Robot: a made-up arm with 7 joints.
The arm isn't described. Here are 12 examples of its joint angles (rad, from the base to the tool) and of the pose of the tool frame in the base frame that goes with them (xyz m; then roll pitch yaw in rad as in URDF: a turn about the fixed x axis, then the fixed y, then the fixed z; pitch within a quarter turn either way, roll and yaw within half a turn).
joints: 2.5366 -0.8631 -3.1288 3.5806 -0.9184 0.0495 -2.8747
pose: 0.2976 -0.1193 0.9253 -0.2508 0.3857 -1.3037
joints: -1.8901 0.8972 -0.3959 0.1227 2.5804 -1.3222 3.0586
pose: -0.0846 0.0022 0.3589 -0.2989 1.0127 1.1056
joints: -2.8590 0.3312 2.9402 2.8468 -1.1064 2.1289 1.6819
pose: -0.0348 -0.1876 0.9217 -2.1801 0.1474 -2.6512
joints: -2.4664 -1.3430 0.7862 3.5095 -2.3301 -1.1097 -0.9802
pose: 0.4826 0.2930 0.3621 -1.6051 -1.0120 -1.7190
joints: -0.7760 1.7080 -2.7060 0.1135 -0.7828 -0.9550 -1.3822
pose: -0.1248 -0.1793 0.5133 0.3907 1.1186 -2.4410
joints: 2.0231 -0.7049 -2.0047 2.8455 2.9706 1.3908 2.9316
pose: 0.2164 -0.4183 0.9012 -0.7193 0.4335 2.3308
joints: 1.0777 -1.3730 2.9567 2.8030 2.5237 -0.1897 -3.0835
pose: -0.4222 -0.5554 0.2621 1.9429 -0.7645 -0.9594
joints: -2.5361 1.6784 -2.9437 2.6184 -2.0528 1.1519 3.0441
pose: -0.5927 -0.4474 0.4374 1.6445 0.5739 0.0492
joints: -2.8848 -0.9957 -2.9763 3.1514 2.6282 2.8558 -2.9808
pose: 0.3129 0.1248 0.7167 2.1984 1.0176 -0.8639
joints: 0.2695 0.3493 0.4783 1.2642 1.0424 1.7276 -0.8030
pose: 0.2564 0.3811 0.3754 -1.7499 -0.1347 1.1837
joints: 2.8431 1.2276 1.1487 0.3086 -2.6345 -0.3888 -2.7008
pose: 0.0554 -0.1546 0.3069 -2.1647 1.2827 -2.4882
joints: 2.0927 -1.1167 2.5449 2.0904 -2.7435 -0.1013 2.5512
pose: 0.1126 -0.6100 0.1859 2.2700 -0.6433 -0.5380
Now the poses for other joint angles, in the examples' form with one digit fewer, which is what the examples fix.
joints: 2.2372 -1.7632 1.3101 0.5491 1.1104 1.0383 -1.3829
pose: -0.302 -0.143 0.372 2.261 0.180 -2.149
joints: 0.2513 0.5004 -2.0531 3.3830 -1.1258 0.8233 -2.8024
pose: 0.336 0.207 0.943 0.261 0.122 -2.431
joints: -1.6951 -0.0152 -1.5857 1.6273 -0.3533 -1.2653 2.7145
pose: -0.287 -0.005 0.836 -0.409 0.072 2.498
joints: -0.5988 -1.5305 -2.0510 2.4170 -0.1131 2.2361 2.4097
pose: -0.533 0.031 0.180 1.775 0.184 0.892
